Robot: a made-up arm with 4 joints. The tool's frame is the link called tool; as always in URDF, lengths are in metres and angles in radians.
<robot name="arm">
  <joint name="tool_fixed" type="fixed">
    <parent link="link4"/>
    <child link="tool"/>
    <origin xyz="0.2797 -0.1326 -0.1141" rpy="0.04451 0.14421 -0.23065"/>
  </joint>
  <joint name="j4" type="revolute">
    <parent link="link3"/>
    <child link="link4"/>
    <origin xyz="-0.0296 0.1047 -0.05" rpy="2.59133 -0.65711 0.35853"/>
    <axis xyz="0 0 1"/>
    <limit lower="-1.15" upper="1.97" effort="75" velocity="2.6"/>
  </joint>
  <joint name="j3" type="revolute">
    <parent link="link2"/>
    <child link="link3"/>
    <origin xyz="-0.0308 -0.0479 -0.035" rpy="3.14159 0 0"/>
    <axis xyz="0 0 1"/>
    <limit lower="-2.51" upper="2.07" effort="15" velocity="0.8"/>
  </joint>
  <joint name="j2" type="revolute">
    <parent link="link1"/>
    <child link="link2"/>
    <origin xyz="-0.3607 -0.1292 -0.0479" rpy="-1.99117 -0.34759 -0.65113"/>
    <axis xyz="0 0 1"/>
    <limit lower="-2.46" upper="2.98" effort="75" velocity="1.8"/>
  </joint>
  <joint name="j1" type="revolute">
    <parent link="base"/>
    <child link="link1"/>
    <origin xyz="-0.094 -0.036 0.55" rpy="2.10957 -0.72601 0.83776"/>
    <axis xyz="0 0 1"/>
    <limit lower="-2.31" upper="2.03" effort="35" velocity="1"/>
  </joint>
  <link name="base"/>
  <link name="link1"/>
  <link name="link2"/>
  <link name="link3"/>
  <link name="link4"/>
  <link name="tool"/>
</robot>
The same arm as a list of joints. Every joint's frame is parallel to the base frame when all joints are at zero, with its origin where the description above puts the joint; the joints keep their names.
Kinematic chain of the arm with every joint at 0, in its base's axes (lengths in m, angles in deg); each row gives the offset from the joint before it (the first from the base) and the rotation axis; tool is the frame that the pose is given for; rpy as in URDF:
j1: xyz -0.094 -0.036 0.55 axis 0.865798 -0.321199 -0.383699
j2: xyz -0.222 -0.086 -0.304 axis +z
j3: xyz 0.015 -0.0549 -0.035 axis -z
j4: xyz 0.058 -0.0921 0.05 axis 0.220895 0.704085 0.674885
tool: xyz 0.261 -0.059 -0.193 rpy -39.77 36.29 8.04
Joint limits (deg, base to tool): -132.35..116.31 -140.95..170.74 -143.81..118.6 -65.89..112.87

